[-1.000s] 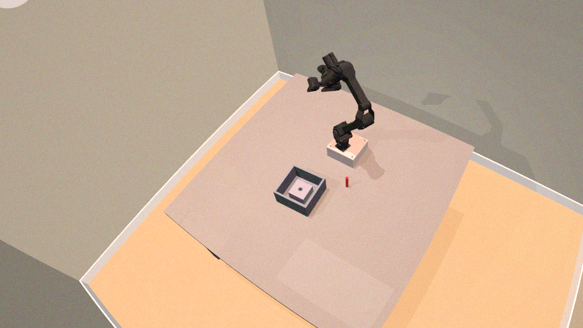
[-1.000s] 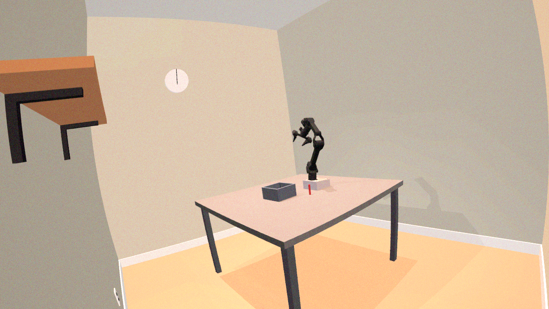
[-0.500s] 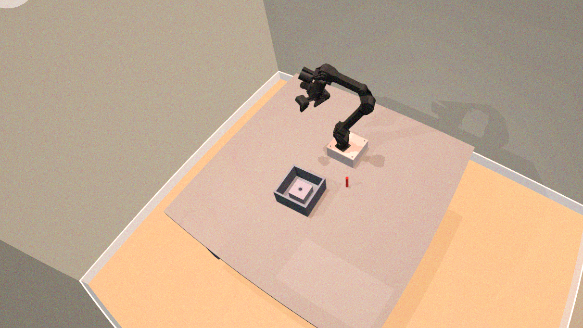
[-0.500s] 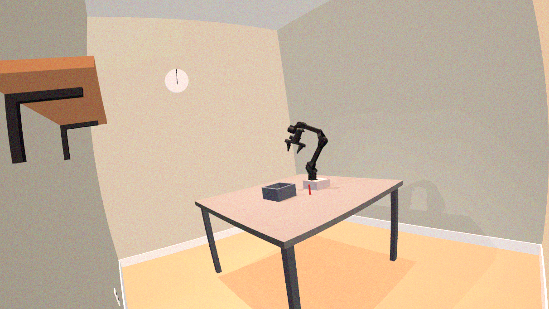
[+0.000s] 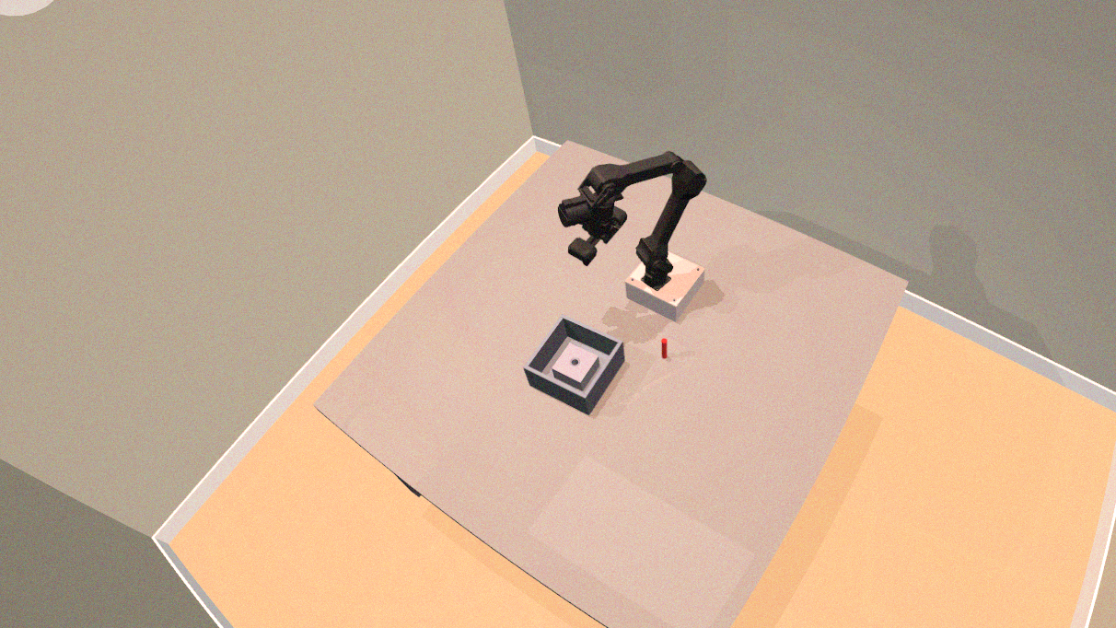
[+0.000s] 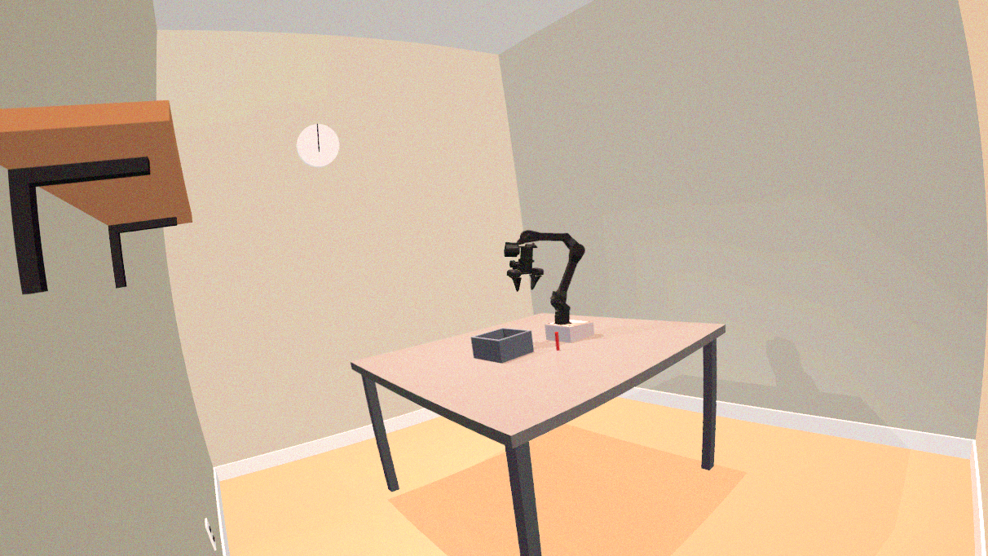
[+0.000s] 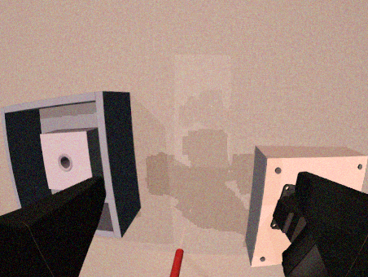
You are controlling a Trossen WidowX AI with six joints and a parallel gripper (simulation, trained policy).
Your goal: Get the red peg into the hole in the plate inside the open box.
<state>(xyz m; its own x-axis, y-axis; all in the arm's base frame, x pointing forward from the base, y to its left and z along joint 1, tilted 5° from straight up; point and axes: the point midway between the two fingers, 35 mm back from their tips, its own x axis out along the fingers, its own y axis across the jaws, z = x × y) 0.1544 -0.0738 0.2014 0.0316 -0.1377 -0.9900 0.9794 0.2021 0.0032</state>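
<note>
Right now my gripper tip is 230 mm to the right of the red peg and 210 mm above it. Also, from my gripper tip: dark grey box: 200 mm ahead, 90 mm to the left, 230 mm below; pale plate: 200 mm ahead, 90 mm to the left, 210 mm below.
</note>
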